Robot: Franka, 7 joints.
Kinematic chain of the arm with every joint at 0, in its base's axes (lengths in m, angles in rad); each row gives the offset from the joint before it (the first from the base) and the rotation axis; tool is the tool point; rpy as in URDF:
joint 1: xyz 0 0 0.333 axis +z
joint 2: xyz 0 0 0 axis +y
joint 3: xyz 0 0 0.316 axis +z
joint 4: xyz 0.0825 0 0 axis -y
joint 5: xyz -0.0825 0 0.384 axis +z
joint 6: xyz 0 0 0 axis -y
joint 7: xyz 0.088 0 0 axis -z
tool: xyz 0 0 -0.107 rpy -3.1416 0 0
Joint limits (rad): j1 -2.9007..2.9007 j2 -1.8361..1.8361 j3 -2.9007..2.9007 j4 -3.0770..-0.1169 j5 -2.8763..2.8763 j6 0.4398..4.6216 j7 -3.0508..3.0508
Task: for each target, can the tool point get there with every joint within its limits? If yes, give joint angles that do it. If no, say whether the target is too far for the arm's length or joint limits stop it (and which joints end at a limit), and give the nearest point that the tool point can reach.
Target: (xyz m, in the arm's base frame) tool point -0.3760 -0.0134 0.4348
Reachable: yes | joints -1.1112 1.1927 -2.1616 -2.8311 -0.8118 3.1559 -1.8532
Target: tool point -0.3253 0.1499 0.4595
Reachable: yes | joints 0.5628 1.1708 2.2735 -2.8371 -2.3003 1.9781 -0.6343
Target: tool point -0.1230 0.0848 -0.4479
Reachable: no: joint limits stop it (at a limit: joint 2) | nearest point -0.1407 0.0970 -0.3487 | short by 0.101 m
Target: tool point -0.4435 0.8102 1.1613
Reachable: no: too far | nearest point -0.3067 0.5602 0.9058 | short by 0.383 m
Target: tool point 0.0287 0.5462 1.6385
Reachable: no: too far | nearest point 0.0174 0.3310 1.1243 | short by 0.558 m
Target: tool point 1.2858 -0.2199 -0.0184
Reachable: no: too far | nearest point 0.8165 -0.1396 0.1099 | short by 0.493 m
